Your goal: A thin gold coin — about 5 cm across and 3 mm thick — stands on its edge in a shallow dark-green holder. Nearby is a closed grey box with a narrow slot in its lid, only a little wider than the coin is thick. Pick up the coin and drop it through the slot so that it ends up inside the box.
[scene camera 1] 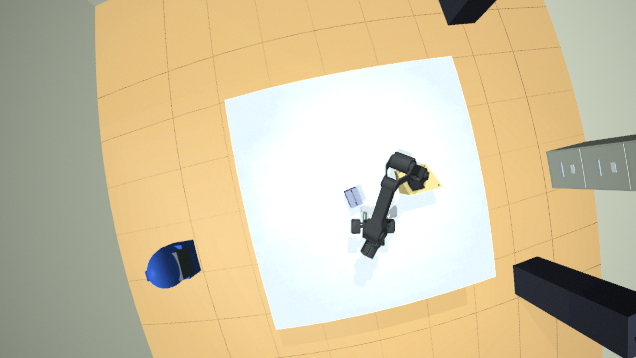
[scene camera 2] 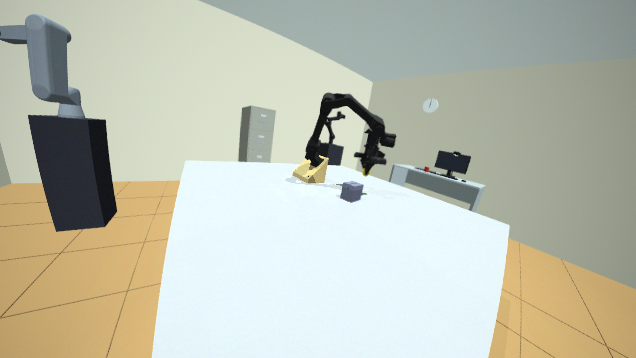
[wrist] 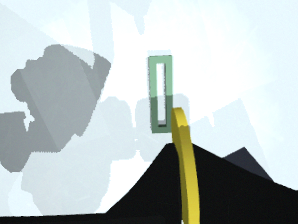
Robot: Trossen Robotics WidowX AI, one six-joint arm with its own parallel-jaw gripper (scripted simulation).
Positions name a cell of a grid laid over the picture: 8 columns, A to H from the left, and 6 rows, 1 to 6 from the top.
My gripper (wrist: E5) carries a gold coin.
